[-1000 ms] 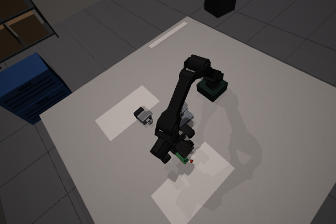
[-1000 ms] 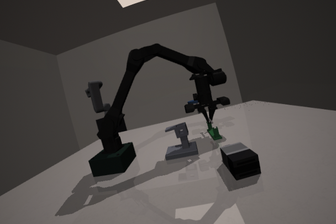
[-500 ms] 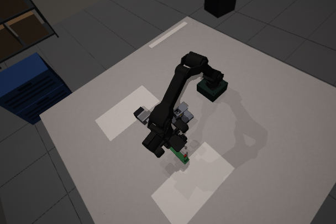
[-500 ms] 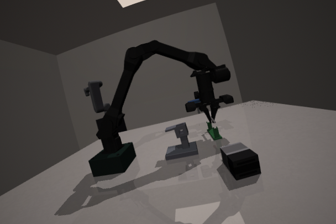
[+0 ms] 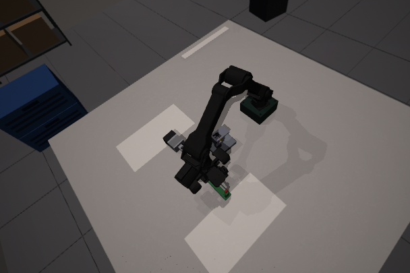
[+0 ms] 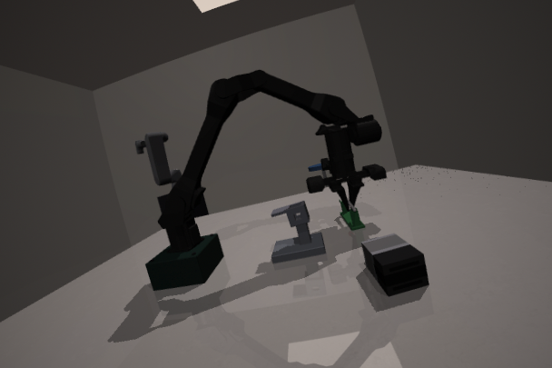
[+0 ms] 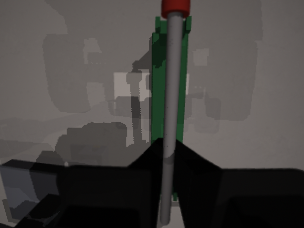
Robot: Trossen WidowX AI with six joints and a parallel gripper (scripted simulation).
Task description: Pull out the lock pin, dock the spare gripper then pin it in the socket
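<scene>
The green stand lies 20 mm to the left of my gripper tip and 10 mm below it. The rest, counted from my gripper tip: spare gripper 230 mm to the right, 50 mm ahead, 10 mm below; grey mount 110 mm to the right, 110 mm behind, 20 mm above.
</scene>
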